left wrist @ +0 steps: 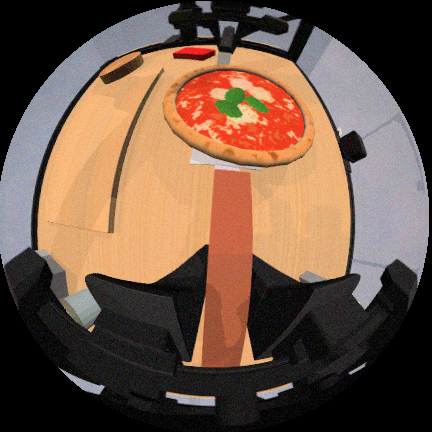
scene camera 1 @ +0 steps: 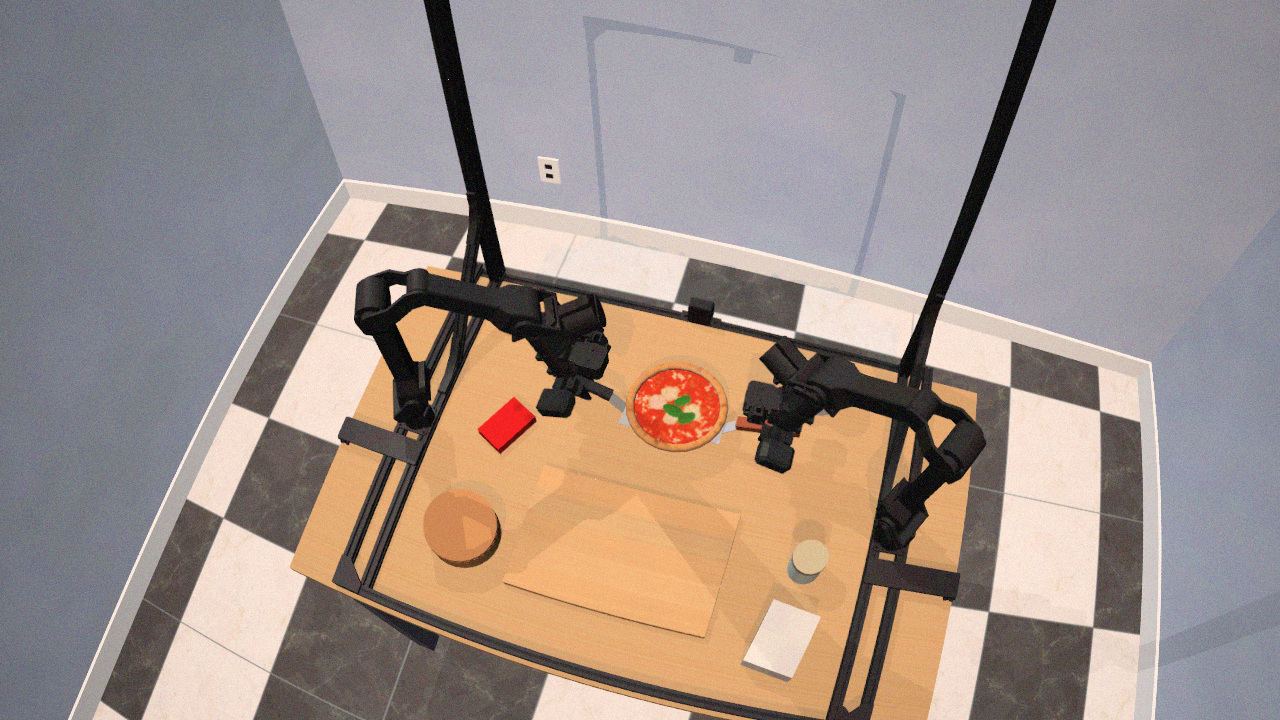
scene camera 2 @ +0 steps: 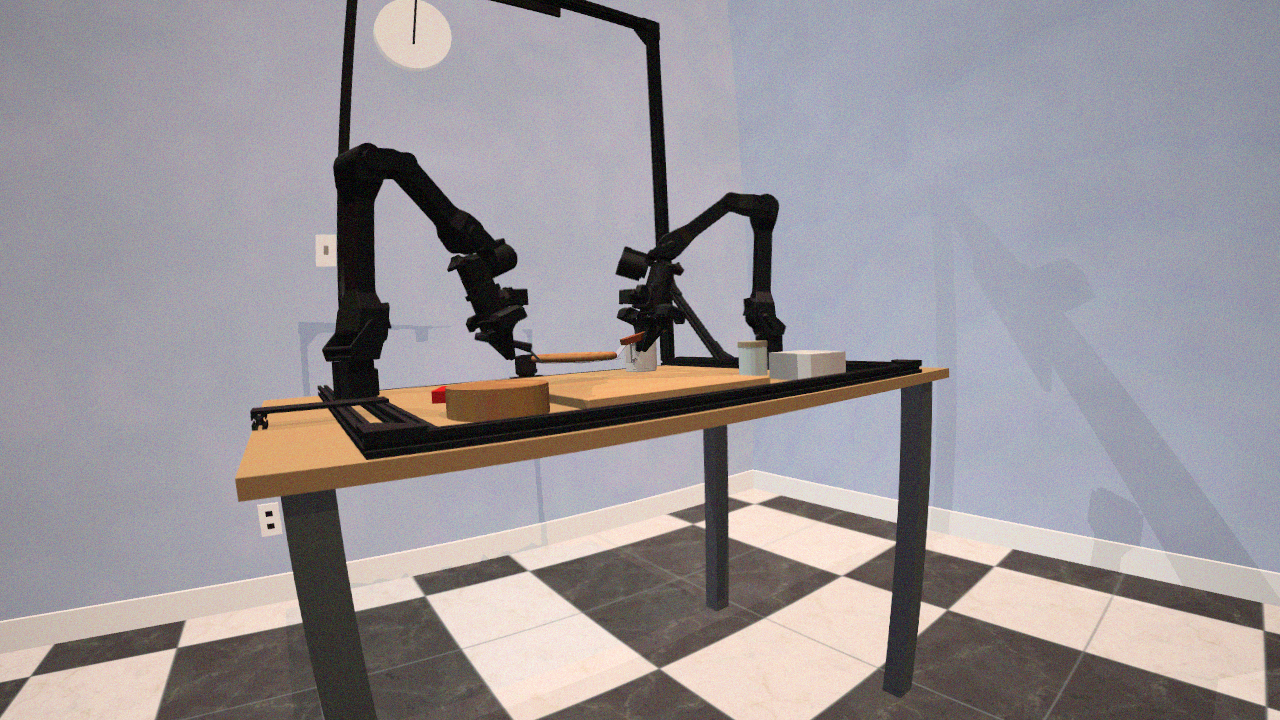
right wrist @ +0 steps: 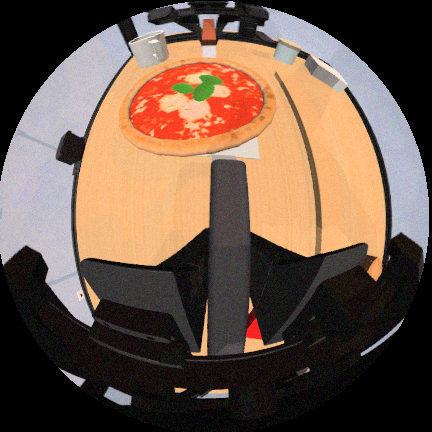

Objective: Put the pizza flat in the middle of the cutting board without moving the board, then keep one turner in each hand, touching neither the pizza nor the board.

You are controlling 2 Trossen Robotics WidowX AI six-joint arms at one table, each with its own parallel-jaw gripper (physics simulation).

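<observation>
The pizza (scene camera 1: 677, 407) (scene camera 2: 572, 357) (left wrist: 240, 115) (right wrist: 197, 107) is roughly level and raised above the table, its opposite edges over the blades of both turners. My left gripper (left wrist: 222, 250) is shut on the brown-handled turner (scene camera 1: 750, 423) (left wrist: 230, 215) (right wrist: 209, 31), at the pizza's right side in scene camera 1. My right gripper (right wrist: 222, 232) is shut on the black-handled turner (right wrist: 229, 200), at its left side. Most of both blades is hidden under the pizza. The cutting board (scene camera 1: 626, 555) (scene camera 2: 662, 385) lies flat nearer the table's front, apart from the pizza.
A red block (scene camera 1: 507, 425) and a round wooden piece (scene camera 1: 460, 526) are at the left. A jar (scene camera 1: 809, 560) and a white box (scene camera 1: 781, 637) are right of the board. A mug (right wrist: 150, 48) stands near the left arm. A black device (scene camera 1: 700, 310) is on the back rail.
</observation>
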